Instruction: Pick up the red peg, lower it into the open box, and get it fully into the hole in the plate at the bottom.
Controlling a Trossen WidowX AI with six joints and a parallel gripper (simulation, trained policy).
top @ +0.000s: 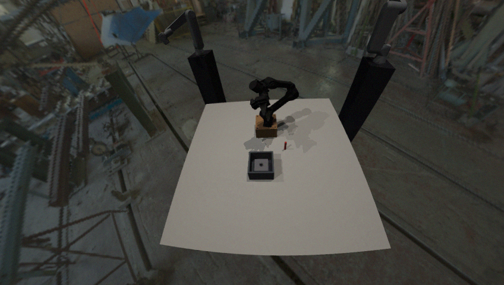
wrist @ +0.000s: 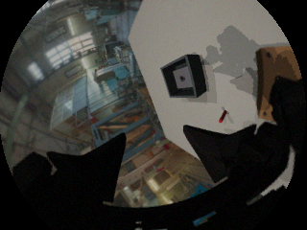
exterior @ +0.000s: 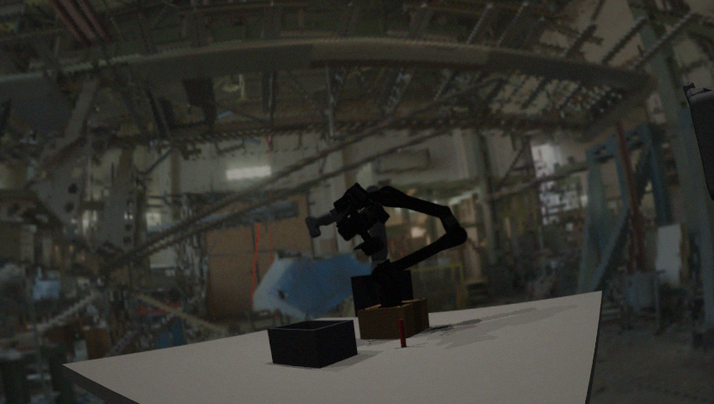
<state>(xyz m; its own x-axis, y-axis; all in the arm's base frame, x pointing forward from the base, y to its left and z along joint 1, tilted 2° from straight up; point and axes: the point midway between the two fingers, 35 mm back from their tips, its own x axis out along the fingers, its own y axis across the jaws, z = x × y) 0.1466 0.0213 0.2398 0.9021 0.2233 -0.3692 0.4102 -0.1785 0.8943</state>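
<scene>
Right now the red peg is 280 mm below my gripper tip, 130 mm to the left of it and 40 mm behind it. From my gripper tip the other things lie so: dark box (300 mm below, 160 mm ahead, 10 mm to the right); grey plate (280 mm below, 160 mm ahead, 10 mm to the right).
</scene>
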